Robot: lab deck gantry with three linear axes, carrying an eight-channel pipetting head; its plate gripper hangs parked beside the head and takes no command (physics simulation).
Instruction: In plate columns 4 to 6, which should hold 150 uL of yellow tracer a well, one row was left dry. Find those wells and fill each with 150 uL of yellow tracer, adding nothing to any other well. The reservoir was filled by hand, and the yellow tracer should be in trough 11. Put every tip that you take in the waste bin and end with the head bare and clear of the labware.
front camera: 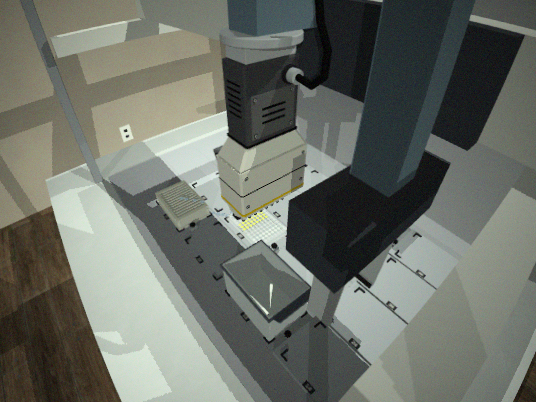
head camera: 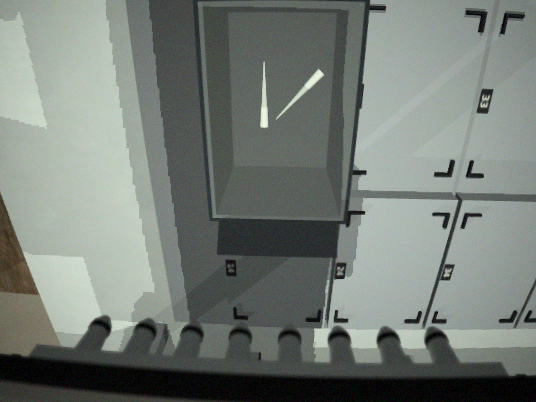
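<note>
The pipetting head (front camera: 262, 172) hangs at the near edge of the plate in the front view and hides part of it. Its eight nozzles (head camera: 290, 337) are bare in the head view. The plate (front camera: 272, 231) shows a block of yellow wells (front camera: 253, 220); single wells are too small to judge. The ribbed reservoir (front camera: 181, 201) stands at left; its trough contents cannot be made out. The waste bin (front camera: 245, 299) (head camera: 280, 192) holds two white tips (head camera: 264, 102) (head camera: 301, 94). My plate gripper (front camera: 346, 300) hangs parked right of the head, fingers apart, empty. The tip rack does not show.
The dark gripper block (front camera: 365, 220) and its blue-grey column (front camera: 400, 95) hide the deck behind them in the front view. The bin stands in front of the plate. Corner brackets and numbered labels (head camera: 484, 101) mark the deck positions right of the bin in the head view.
</note>
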